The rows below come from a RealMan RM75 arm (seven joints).
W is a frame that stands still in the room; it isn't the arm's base.
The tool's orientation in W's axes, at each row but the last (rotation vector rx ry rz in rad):
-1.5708 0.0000 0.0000
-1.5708 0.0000 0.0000
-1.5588 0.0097 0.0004
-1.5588 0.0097 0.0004
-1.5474 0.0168 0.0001
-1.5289 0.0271 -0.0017
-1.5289 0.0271 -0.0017
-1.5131 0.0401 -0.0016
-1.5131 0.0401 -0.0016
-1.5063 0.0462 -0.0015
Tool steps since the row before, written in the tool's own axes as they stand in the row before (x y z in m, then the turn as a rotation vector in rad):
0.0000 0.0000 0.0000 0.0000 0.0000 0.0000
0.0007 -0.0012 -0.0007 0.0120 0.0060 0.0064
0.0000 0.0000 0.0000 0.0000 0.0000 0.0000
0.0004 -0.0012 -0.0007 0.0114 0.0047 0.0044
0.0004 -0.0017 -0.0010 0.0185 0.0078 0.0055
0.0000 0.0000 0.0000 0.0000 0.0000 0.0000
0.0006 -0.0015 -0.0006 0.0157 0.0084 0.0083
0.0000 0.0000 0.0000 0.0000 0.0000 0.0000
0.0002 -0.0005 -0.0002 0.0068 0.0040 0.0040
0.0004 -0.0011 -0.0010 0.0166 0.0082 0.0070
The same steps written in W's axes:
0.0000 0.0000 0.0000 0.0000 0.0000 0.0000
0.0007 -0.0007 0.0012 0.0120 0.0064 -0.0060
0.0000 0.0000 0.0000 0.0000 0.0000 0.0000
0.0004 -0.0007 0.0012 0.0114 0.0044 -0.0047
0.0004 -0.0010 0.0017 0.0185 0.0055 -0.0079
0.0000 0.0000 0.0000 0.0000 0.0000 0.0000
0.0006 -0.0007 0.0015 0.0157 0.0084 -0.0083
0.0000 0.0000 0.0000 0.0000 0.0000 0.0000
0.0002 -0.0002 0.0005 0.0068 0.0040 -0.0039
0.0004 -0.0011 0.0010 0.0166 0.0070 -0.0082

